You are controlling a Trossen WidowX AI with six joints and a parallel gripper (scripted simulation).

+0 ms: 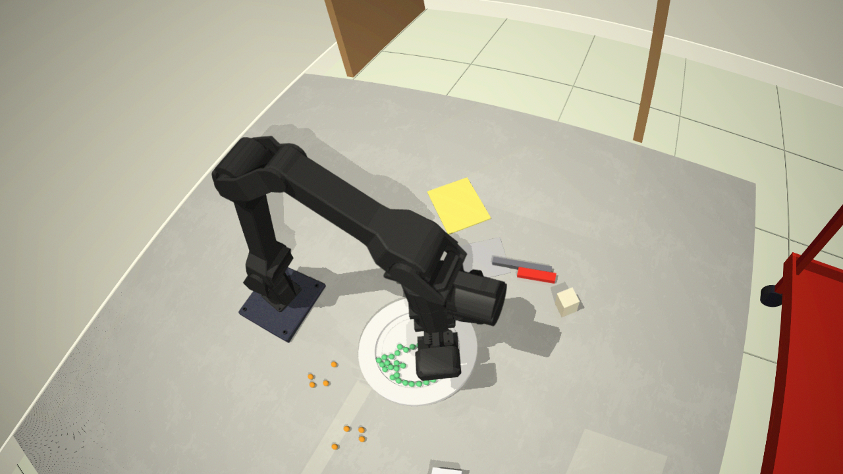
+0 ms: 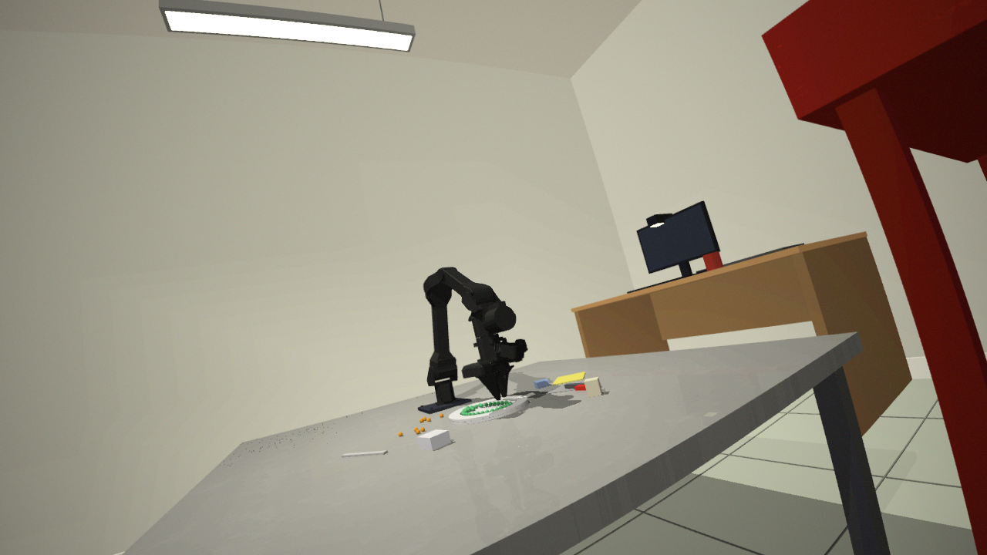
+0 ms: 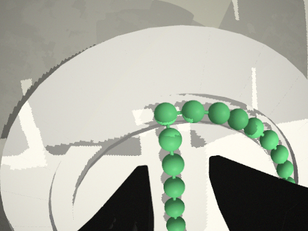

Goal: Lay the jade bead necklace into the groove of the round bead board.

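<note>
Right now the inner disc is 30 mm to the right of my gripper tip, 30 mm behind it and 20 mm below it. From my gripper tip the other things lie so: grey sheet: 180 mm to the left, 50 mm behind, 30 mm below; then red bar: 200 mm to the left, 40 mm ahead, 20 mm below; then bead board: 30 mm to the right, 30 mm behind, 20 mm below.
</note>
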